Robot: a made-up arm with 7 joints. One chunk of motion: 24 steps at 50 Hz.
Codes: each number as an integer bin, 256 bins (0 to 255) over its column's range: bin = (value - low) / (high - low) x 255, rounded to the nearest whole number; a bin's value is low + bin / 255 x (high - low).
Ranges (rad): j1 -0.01..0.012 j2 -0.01..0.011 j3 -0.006..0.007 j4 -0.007..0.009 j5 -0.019..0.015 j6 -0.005..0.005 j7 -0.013..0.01
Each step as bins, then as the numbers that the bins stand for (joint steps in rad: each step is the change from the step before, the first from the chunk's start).
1 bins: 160 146 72 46 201 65 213
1 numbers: 0.00380 0.00202 -0.00233 -0.00411 0.00780 -0.00245 0.00621
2 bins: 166 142 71 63 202 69 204
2 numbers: 0.00432 0.00169 -0.00238 -0.00305 0.00793 -0.00229 0.00540
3 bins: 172 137 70 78 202 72 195
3 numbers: 0.00484 0.00128 -0.00243 -0.00211 0.00793 -0.00218 0.00459
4 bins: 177 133 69 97 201 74 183
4 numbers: 0.00527 0.00095 -0.00248 -0.00091 0.00780 -0.00210 0.00351
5 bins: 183 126 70 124 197 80 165
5 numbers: 0.00579 0.00038 -0.00243 0.00078 0.00727 -0.00186 0.00188
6 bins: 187 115 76 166 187 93 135
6 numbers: 0.00613 -0.00053 -0.00213 0.00342 0.00593 -0.00135 -0.00082
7 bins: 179 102 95 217 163 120 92
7 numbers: 0.00544 -0.00160 -0.00116 0.00662 0.00273 -0.00029 -0.00470
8 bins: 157 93 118 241 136 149 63
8 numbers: 0.00355 -0.00234 0.00002 0.00812 -0.00087 0.00084 -0.00732
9 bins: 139 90 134 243 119 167 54
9 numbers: 0.00199 -0.00259 0.00083 0.00825 -0.00313 0.00155 -0.00813
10 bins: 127 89 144 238 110 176 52
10 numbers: 0.00096 -0.00267 0.00134 0.00793 -0.00433 0.00190 -0.00831
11 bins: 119 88 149 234 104 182 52
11 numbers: 0.00027 -0.00275 0.00160 0.00768 -0.00513 0.00214 -0.00831
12 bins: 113 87 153 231 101 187 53
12 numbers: -0.00025 -0.00284 0.00180 0.00749 -0.00553 0.00233 -0.00822
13 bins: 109 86 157 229 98 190 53
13 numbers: -0.00060 -0.00292 0.00200 0.00737 -0.00593 0.00245 -0.00822
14 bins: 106 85 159 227 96 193 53
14 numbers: -0.00085 -0.00300 0.00211 0.00724 -0.00620 0.00257 -0.00822
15 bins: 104 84 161 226 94 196 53
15 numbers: -0.00103 -0.00308 0.00221 0.00718 -0.00647 0.00269 -0.00822
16 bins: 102 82 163 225 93 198 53
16 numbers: -0.00120 -0.00325 0.00231 0.00712 -0.00660 0.00276 -0.00822
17 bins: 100 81 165 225 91 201 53
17 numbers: -0.00137 -0.00333 0.00241 0.00712 -0.00687 0.00288 -0.00822
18 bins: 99 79 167 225 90 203 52
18 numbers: -0.00146 -0.00349 0.00251 0.00712 -0.00700 0.00296 -0.00831
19 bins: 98 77 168 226 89 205 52
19 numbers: -0.00155 -0.00366 0.00256 0.00718 -0.00713 0.00304 -0.00831
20 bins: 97 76 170 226 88 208 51
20 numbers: -0.00163 -0.00374 0.00267 0.00718 -0.00727 0.00316 -0.00840
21 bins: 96 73 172 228 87 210 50
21 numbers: -0.00172 -0.00399 0.00277 0.00731 -0.00740 0.00324 -0.00849
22 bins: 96 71 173 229 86 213 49
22 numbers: -0.00172 -0.00415 0.00282 0.00737 -0.00753 0.00335 -0.00858
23 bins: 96 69 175 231 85 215 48
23 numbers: -0.00172 -0.00432 0.00292 0.00749 -0.00767 0.00343 -0.00867
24 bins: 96 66 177 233 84 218 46
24 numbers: -0.00172 -0.00456 0.00302 0.00762 -0.00780 0.00355 -0.00885
